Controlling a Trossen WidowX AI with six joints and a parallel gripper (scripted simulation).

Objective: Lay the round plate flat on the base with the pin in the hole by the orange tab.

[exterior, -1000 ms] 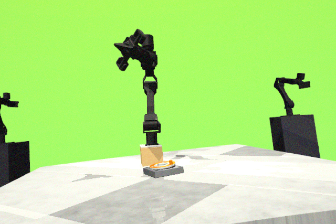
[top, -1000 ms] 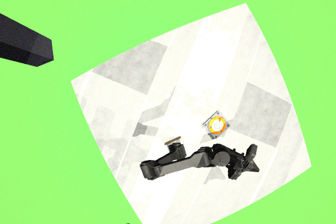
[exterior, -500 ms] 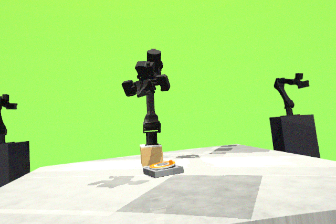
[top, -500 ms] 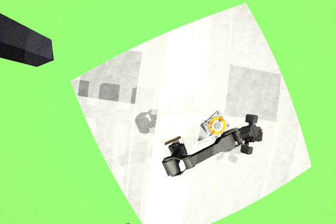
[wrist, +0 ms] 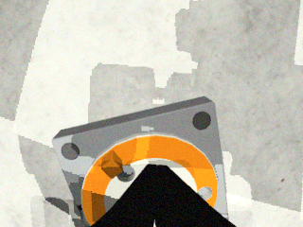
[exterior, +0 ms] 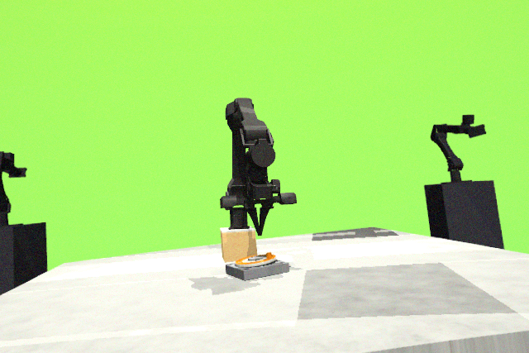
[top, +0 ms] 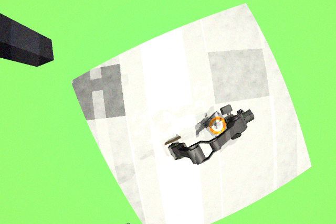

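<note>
Right now the base is 6 cm behind my gripper tip, 2 cm to the right of it and 7 cm below it.
</note>
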